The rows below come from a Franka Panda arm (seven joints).
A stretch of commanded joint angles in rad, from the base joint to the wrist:
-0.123 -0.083 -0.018 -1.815 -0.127 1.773 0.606
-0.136 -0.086 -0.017 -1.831 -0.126 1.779 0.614
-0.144 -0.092 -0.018 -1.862 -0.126 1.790 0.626
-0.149 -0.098 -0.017 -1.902 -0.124 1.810 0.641
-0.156 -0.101 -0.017 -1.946 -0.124 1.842 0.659
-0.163 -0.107 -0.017 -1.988 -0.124 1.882 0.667
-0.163 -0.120 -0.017 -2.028 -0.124 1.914 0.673
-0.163 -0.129 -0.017 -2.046 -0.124 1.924 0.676
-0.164 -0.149 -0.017 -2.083 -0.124 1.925 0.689
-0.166 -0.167 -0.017 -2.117 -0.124 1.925 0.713
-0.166 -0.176 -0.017 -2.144 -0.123 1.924 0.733
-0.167 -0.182 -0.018 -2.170 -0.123 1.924 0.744
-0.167 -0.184 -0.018 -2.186 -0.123 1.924 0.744
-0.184 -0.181 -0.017 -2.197 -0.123 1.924 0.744
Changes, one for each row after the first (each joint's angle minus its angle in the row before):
-0.013 -0.003 0.001 -0.016 0.001 0.006 0.008
-0.008 -0.006 -0.001 -0.031 0.000 0.011 0.012
-0.005 -0.006 0.001 -0.040 0.002 0.020 0.015
-0.007 -0.003 0.000 -0.044 0.000 0.032 0.018
-0.007 -0.006 0.000 -0.042 0.000 0.040 0.008
0.000 -0.013 0.000 -0.040 0.000 0.032 0.006
0.000 -0.009 0.000 -0.018 0.000 0.010 0.003
-0.001 -0.020 0.000 -0.037 0.000 0.001 0.013
-0.002 -0.018 0.000 -0.034 0.000 0.000 0.024
0.000 -0.009 0.000 -0.027 0.001 -0.001 0.020
-0.001 -0.006 -0.001 -0.026 0.000 0.000 0.011
0.000 -0.002 0.000 -0.016 0.000 0.000 0.000
-0.017 0.003 0.001 -0.011 0.000 0.000 0.000

